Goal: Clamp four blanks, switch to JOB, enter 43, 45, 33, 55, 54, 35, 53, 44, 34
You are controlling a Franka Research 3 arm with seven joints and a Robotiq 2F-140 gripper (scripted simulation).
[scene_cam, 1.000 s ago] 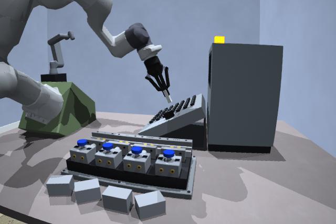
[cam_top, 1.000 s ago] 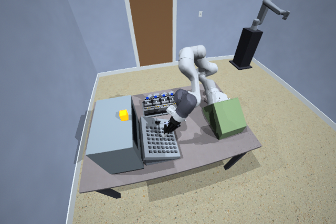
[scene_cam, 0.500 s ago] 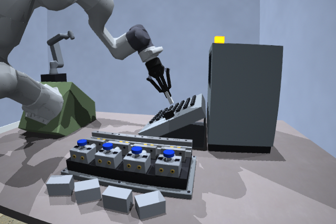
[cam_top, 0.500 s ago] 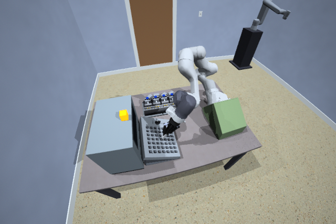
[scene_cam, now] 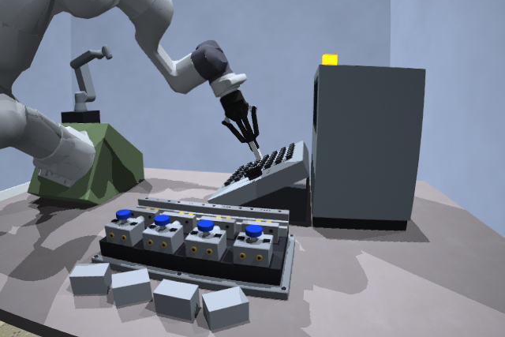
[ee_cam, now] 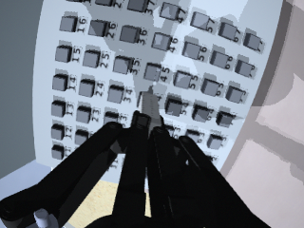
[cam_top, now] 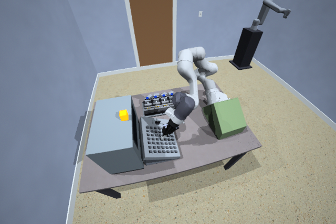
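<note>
Right now my hand is 6 cm above the key, 3 cm to the left of it and 1 cm past it. The rest, counted from my hand: keypad (8 cm below, 5 cm to the right, 4 cm ahead); then selector knob (16 cm to the right, 3 cm below, 2 cm ahead).
</note>
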